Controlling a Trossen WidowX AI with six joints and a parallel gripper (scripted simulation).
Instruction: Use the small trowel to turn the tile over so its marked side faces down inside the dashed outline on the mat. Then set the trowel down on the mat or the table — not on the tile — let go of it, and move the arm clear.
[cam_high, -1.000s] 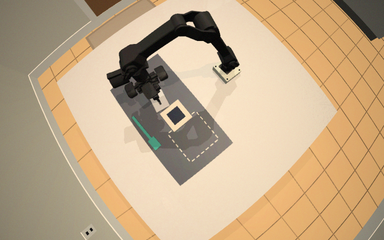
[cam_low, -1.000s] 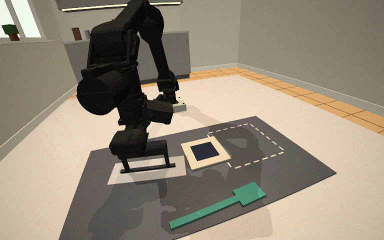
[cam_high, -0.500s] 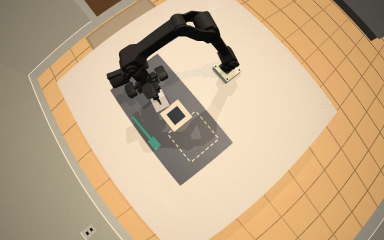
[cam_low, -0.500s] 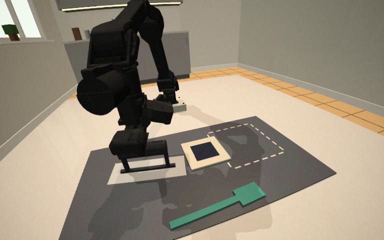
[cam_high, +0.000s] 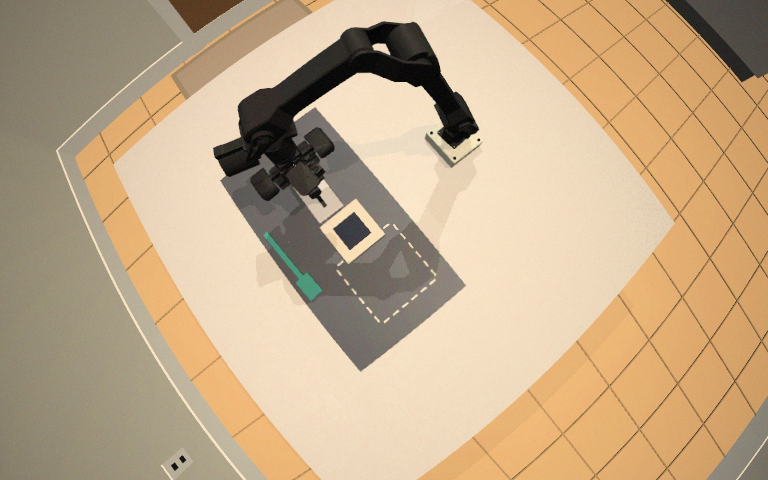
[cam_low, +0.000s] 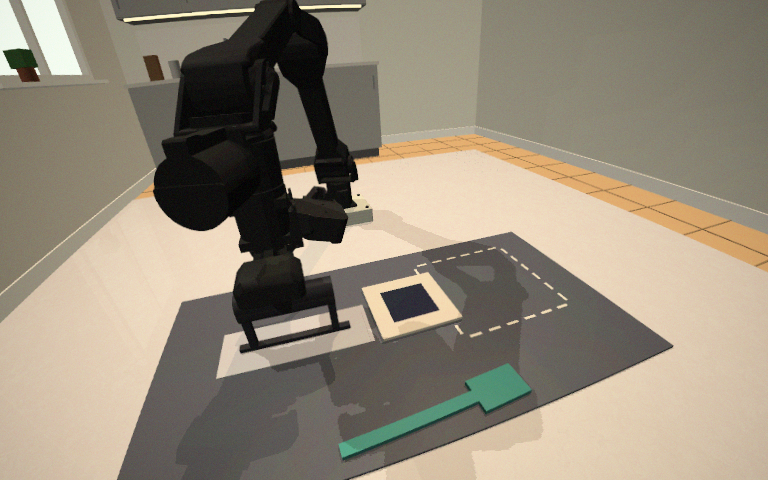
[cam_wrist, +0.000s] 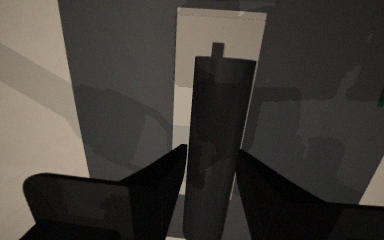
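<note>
Now: gripper tip 13 cm to the right of the grey mat, 8 cm above it and 3 cm short of it. Also, from my gripper tip: tile 17 cm to the left, 6 cm below; then green trowel 17 cm ahead, 14 cm to the left, 6 cm below.
</note>
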